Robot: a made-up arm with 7 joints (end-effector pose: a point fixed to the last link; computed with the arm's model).
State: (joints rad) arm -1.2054 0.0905 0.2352 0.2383 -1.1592 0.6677 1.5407
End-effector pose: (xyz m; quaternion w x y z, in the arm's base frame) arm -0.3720 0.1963 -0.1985 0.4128 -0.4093 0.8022 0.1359
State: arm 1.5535 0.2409 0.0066 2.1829 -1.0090 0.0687 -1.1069
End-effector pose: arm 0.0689 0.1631 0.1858 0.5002 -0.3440 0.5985 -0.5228
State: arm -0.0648 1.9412 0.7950 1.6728 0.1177 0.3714 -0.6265
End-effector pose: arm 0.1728 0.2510 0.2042 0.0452 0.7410 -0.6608 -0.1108
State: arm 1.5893 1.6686 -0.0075 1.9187 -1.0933 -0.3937 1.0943
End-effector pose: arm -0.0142 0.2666 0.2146 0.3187 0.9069 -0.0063 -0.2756
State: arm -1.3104 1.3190 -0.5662 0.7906 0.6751 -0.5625 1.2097
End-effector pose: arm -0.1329 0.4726 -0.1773 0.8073 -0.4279 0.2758 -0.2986
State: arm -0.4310 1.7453 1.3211 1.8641 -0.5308 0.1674 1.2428
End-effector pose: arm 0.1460 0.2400 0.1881 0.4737 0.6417 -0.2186 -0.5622
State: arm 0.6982 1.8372 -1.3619 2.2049 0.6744 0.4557 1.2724
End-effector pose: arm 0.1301 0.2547 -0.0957 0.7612 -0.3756 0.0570 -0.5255
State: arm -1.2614 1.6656 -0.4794 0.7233 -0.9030 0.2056 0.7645
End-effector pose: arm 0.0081 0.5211 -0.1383 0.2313 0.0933 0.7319 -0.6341
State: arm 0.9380 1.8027 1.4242 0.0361 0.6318 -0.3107 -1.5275
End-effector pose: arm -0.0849 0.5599 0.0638 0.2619 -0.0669 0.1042 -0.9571
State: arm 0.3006 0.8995 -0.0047 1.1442 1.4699 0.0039 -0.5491
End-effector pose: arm 0.2530 0.3751 -0.1137 0.6290 0.0673 -0.5922 0.4991
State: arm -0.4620 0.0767 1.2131 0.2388 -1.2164 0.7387 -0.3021
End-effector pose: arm -0.1685 0.2285 -0.3809 0.8066 0.2731 0.5206 -0.0616
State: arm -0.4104 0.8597 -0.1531 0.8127 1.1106 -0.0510 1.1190
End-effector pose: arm 0.0499 0.3991 -0.2962 0.8662 -0.3280 -0.3764 0.0190
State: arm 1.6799 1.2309 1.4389 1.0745 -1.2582 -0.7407 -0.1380
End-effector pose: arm -0.0875 0.5025 0.0170 0.0388 -0.8040 0.4033 -0.4352
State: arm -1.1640 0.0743 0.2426 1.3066 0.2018 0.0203 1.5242
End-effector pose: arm -0.1488 0.2178 -0.2972 0.7929 -0.5950 -0.1291 0.0230
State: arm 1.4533 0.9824 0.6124 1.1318 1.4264 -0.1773 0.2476
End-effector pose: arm 0.0850 0.4582 0.1604 0.2526 0.1923 0.9216 -0.2234
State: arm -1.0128 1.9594 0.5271 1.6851 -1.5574 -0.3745 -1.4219
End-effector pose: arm 0.2492 0.2627 -0.0757 0.3826 -0.1051 0.6045 0.6908
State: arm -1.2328 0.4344 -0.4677 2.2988 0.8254 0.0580 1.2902
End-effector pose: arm -0.0204 0.0958 -0.1686 0.4220 -0.8460 -0.3251 -0.0220
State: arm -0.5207 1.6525 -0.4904 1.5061 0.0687 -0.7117 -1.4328
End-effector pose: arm 0.1299 0.3677 -0.1778 0.4533 0.3743 -0.7599 -0.2774
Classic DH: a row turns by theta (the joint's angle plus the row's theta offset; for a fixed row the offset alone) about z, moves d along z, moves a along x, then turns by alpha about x. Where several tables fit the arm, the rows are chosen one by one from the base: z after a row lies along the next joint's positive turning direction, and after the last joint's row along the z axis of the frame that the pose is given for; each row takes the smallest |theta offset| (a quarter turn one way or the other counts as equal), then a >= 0, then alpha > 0; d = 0 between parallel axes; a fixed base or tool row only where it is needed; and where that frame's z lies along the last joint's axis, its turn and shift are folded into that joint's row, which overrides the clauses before.
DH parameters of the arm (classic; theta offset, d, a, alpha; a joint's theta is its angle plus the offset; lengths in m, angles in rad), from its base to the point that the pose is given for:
base (fixed): 0 0 0 1.5708
joint 1: 1.5708 -0.1457 0 1.5708
joint 2: 1.5708 0 0 1.5708
joint 3: 1.5708 -0.1992 0 1.5708
joint 4: 0 0 0 -1.5708
joint 5: 0 -0.2285 0 -1.5708
joint 6: -1.5708 0 0 1.5708
joint 7: 1.5708 0 0 1.5708
tool (fixed): -1.5708 0 0 0

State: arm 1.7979 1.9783 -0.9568 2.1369 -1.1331 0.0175 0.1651
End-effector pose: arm 0.0864 0.2785 0.1340 0.0155 0.9074 -0.1027 -0.4072
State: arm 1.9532 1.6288 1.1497 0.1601 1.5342 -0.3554 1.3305
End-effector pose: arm -0.0592 0.5678 -0.0078 0.6970 -0.1285 0.6919 -0.1375
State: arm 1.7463 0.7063 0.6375 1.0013 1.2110 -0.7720 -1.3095
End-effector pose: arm 0.1413 0.4421 0.1821 0.2649 0.4354 0.2902 -0.8100
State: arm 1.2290 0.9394 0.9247 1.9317 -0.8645 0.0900 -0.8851
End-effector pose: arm -0.0208 0.3421 0.1440 0.4005 -0.6832 0.3168 -0.5221
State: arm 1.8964 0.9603 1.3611 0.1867 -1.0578 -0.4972 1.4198
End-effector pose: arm 0.1951 0.5167 0.0752 0.3767 0.1126 -0.8974 -0.2003
